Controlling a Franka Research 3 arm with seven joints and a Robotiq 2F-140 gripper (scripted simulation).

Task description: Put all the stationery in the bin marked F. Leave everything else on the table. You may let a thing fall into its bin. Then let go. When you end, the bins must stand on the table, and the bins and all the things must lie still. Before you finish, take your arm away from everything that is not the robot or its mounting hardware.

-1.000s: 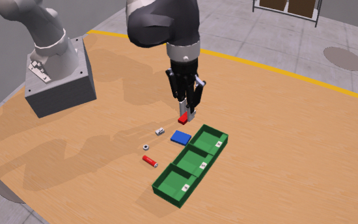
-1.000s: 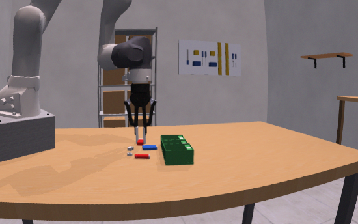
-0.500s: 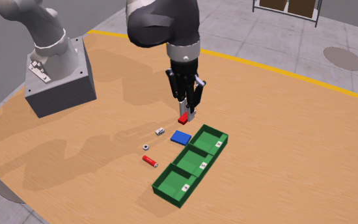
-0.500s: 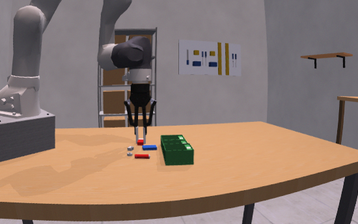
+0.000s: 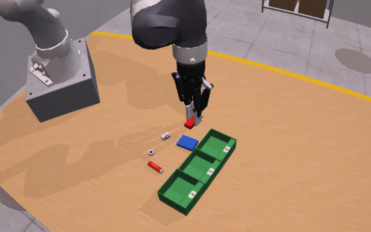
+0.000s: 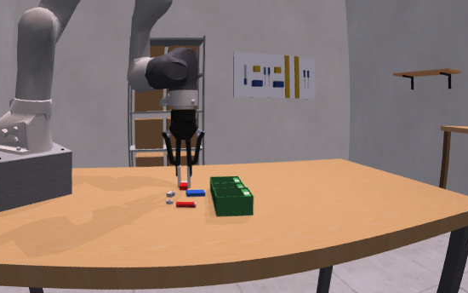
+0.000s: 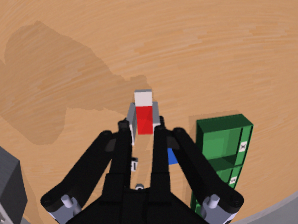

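The green three-compartment bin is 9 cm ahead of my hand, 17 cm to the right of it and 1 cm below it. Round my hand: flat blue block 2 cm ahead, 9 cm to the right, 3 cm below; eraser 3 cm below; white sharpener-like piece 5 cm behind, 9 cm to the right, 3 cm below.
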